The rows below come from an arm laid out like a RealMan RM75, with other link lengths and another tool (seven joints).
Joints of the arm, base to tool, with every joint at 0 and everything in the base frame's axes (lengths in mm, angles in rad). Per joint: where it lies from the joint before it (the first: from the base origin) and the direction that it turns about. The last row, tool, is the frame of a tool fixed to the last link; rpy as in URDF.
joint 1: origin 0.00 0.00 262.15 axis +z
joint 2: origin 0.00 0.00 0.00 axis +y
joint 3: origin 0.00 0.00 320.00 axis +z
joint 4: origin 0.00 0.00 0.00 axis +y
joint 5: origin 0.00 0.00 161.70 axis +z
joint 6: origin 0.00 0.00 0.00 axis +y
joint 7: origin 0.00 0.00 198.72 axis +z
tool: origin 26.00 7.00 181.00 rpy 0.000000 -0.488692 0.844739
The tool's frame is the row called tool.
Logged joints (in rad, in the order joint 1, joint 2, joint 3, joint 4, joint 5, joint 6, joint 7), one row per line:
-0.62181 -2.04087 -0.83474 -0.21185 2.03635 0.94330 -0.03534
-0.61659 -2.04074 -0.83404 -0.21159 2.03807 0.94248 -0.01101
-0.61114 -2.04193 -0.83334 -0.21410 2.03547 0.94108 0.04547
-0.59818 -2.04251 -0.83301 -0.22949 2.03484 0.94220 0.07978
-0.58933 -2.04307 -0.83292 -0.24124 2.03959 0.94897 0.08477
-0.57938 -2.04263 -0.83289 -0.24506 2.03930 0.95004 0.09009
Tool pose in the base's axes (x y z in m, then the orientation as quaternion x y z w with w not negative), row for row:
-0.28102 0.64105 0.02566 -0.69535 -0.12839 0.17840 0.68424
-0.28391 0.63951 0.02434 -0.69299 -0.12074 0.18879 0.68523
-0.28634 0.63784 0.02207 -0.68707 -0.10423 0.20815 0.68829
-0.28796 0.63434 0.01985 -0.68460 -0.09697 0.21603 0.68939
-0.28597 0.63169 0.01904 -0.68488 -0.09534 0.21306 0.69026
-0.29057 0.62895 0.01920 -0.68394 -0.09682 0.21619 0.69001
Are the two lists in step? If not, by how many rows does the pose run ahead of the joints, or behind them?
They are in step.
